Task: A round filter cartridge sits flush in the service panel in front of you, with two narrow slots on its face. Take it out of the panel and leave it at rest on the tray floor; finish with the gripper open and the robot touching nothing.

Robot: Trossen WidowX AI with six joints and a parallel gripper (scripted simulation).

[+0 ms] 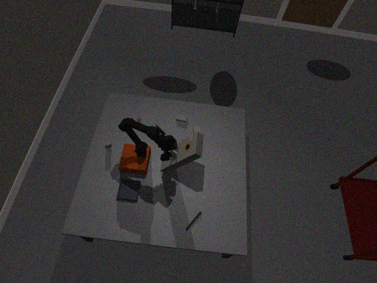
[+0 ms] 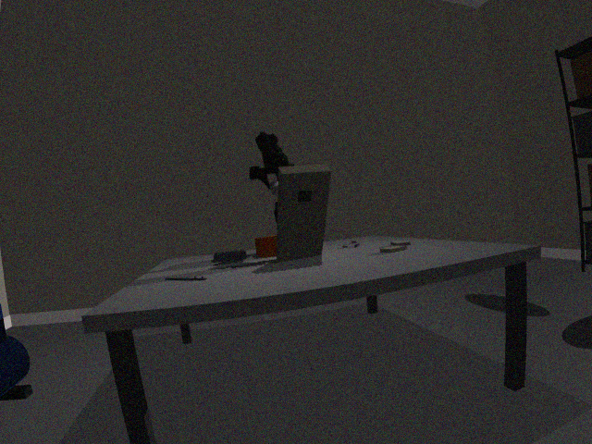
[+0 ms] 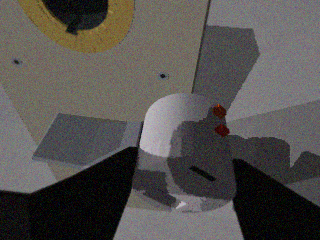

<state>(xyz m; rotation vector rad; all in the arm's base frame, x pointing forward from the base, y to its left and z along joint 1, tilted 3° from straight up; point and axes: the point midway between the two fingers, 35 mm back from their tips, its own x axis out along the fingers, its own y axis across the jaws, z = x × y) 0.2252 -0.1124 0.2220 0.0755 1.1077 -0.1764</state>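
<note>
The dark tray is 33 cm behind my gripper tip, 15 cm to the right of it and 28 cm below it. From my gripper tip the other things lie so: round filter cartridge: right at my gripper tip; beige service panel: 8 cm ahead, 7 cm to the left, 11 cm below.
</note>
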